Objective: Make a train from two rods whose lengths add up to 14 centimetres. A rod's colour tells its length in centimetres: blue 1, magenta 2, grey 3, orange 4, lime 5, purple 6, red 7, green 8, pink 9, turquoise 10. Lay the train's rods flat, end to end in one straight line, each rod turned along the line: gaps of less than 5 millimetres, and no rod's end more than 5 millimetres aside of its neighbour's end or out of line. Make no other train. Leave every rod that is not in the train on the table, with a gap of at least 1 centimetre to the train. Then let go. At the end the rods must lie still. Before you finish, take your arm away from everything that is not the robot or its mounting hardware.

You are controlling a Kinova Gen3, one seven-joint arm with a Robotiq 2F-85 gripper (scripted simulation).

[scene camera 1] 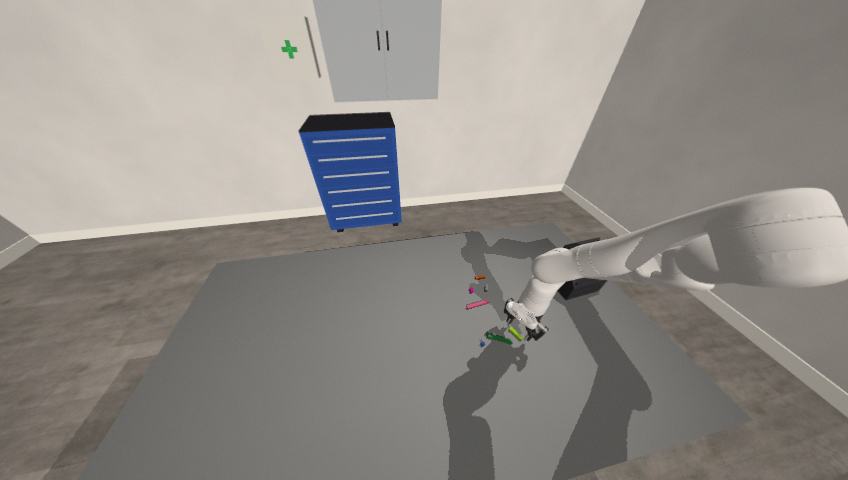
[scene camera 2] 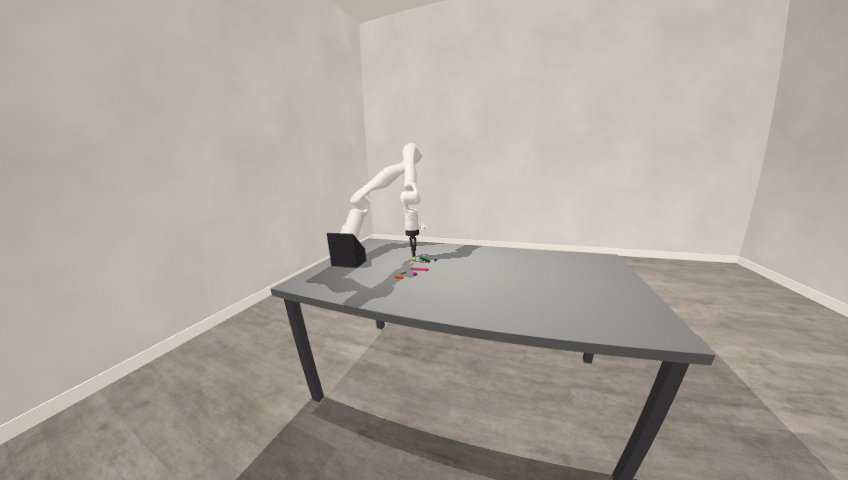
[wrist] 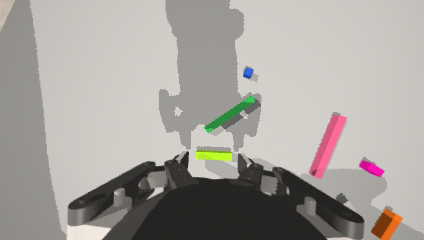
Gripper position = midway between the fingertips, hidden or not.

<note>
I see my gripper (wrist: 213, 159) and a pink rod (wrist: 337, 122).
</note>
